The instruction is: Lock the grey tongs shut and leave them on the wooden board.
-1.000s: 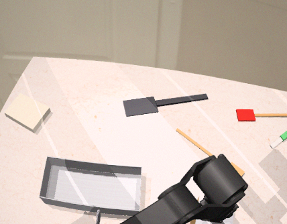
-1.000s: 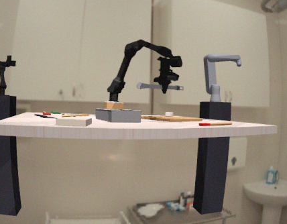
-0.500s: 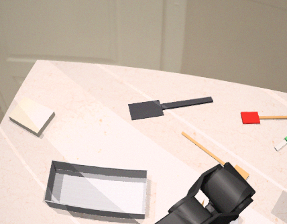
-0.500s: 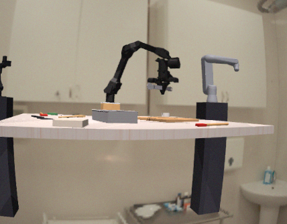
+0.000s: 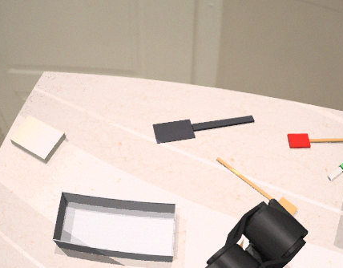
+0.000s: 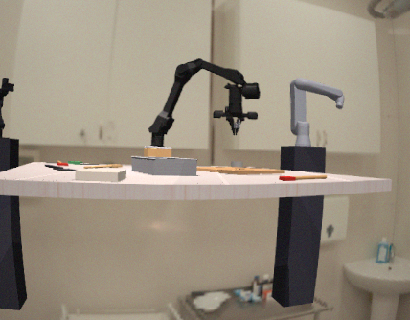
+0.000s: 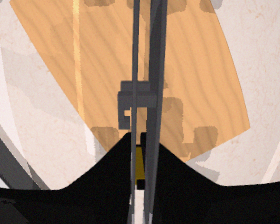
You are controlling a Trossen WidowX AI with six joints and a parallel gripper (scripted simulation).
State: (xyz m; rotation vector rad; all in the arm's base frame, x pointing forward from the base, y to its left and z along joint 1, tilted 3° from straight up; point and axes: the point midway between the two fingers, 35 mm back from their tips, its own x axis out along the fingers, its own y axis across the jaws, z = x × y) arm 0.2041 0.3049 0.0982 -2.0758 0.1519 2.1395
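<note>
Right now my gripper tip is 15 cm above the wooden board, 2 cm to the right of it and 2 cm past it. From my gripper tip the other things lie so: black spatula (74 cm to the right, 15 cm below, 5 cm ahead); then white object (51 cm behind, 16 cm to the left, 14 cm below); then grey roasting tin (33 cm to the right, 16 cm ahead, 13 cm below).
</note>
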